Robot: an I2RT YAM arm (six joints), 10 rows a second.
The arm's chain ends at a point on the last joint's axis. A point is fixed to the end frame.
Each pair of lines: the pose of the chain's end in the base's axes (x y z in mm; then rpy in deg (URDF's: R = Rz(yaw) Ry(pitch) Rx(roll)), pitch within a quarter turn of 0, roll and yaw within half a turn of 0), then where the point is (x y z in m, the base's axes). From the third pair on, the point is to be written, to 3 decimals.
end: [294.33, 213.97, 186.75, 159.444, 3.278, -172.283]
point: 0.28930 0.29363 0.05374
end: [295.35, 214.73, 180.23, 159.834, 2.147, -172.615]
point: 0.28832 0.29318 0.04659
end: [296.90, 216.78, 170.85, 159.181, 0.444, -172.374]
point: 0.285 0.296 0.038
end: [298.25, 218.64, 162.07, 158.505, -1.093, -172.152]
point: 0.283 0.299 0.030
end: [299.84, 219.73, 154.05, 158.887, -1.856, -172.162]
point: 0.283 0.299 0.022
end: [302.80, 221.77, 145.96, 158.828, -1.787, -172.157]
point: 0.286 0.301 0.014
